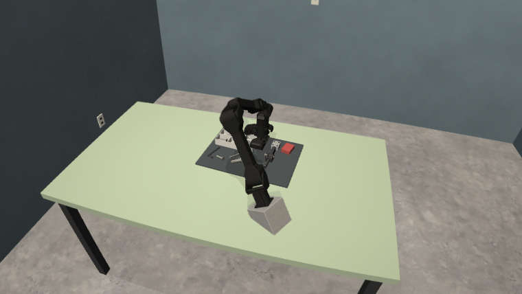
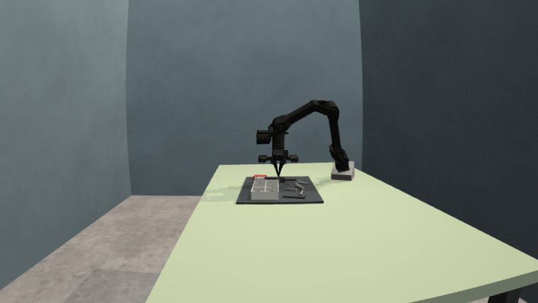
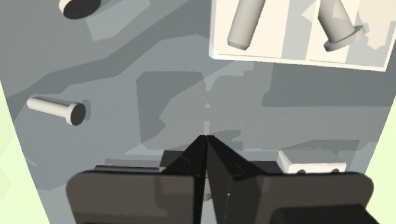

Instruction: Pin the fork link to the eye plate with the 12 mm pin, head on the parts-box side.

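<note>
Right now my hand is 60 mm above the eye plate, 50 mm to the left of it and 20 mm short of it. Round my hand: red block (110 mm to the right, 100 mm ahead, 60 mm below); white parts box (160 mm to the left, 60 mm below, 50 mm ahead); mat (80 mm below, 50 mm to the left).
</note>
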